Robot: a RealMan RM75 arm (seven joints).
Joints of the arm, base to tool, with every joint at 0 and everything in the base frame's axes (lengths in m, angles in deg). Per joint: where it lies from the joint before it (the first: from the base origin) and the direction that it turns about. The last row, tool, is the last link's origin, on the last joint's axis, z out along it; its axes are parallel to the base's.
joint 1: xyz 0 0 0.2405 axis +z
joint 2: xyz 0 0 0 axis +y
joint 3: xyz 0 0 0.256 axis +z
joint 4: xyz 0 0 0 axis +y
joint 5: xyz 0 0 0.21 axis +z
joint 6: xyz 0 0 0 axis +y
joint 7: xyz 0 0 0.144 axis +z
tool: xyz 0 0 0
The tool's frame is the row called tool.
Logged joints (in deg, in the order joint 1, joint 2, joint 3, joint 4, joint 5, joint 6, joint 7), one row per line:
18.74 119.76 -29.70 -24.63 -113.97 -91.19 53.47
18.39 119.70 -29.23 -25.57 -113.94 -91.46 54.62
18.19 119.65 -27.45 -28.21 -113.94 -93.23 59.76
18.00 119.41 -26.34 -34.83 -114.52 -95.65 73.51
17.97 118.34 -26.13 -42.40 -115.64 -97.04 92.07
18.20 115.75 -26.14 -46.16 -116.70 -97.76 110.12
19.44 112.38 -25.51 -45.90 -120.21 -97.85 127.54
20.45 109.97 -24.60 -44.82 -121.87 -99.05 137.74
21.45 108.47 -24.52 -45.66 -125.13 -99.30 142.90
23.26 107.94 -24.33 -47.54 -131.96 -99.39 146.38
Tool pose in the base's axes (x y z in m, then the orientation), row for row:
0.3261 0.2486 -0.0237 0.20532 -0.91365 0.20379 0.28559
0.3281 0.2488 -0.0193 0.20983 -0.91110 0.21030 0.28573
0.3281 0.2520 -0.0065 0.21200 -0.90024 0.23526 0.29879
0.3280 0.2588 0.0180 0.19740 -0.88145 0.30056 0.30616
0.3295 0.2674 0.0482 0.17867 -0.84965 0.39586 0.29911
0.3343 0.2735 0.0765 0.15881 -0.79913 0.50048 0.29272
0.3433 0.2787 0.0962 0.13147 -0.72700 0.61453 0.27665
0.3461 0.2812 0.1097 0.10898 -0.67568 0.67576 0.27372
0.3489 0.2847 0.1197 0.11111 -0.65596 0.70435 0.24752
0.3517 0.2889 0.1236 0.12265 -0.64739 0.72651 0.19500
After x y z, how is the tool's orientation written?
As a quaternion, w x y z.
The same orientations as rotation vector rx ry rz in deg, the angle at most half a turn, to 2 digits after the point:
-145.92 32.55 45.61
-145.16 33.51 45.52
-143.26 37.44 47.55
-141.37 48.21 49.10
-137.66 64.14 48.46
-130.90 81.98 47.95
-120.93 102.22 46.02
-113.85 113.86 46.12
-110.39 118.53 41.65
-108.23 121.45 32.60

